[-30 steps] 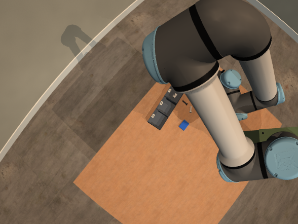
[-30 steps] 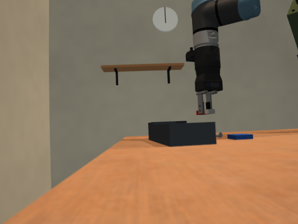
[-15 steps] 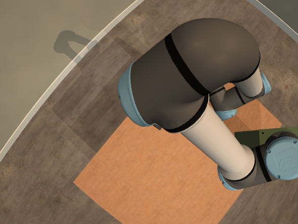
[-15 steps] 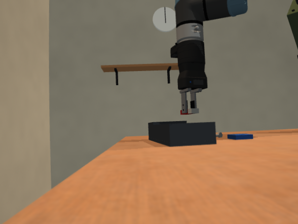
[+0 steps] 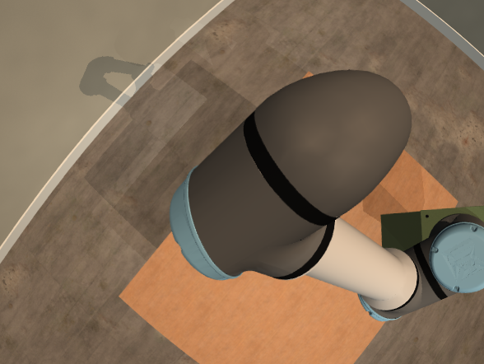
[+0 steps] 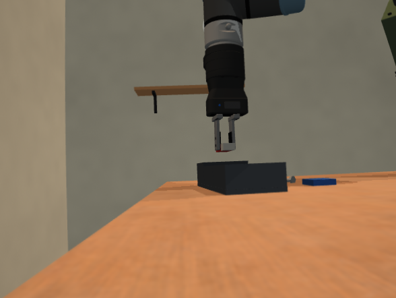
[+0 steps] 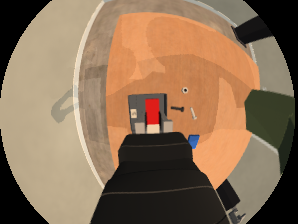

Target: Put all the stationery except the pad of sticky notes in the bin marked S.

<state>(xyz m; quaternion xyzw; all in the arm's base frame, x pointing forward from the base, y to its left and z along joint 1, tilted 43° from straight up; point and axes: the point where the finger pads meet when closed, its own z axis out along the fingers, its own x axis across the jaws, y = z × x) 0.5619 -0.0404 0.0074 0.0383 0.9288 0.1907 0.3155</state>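
The white clip-like piece is 70 mm below my hand. From my hand the other things lie so: dark bin (80 mm to the left, 60 mm below, 10 mm ahead); black screw (80 mm below, 70 mm behind); white eraser (10 mm to the left, 10 mm below).
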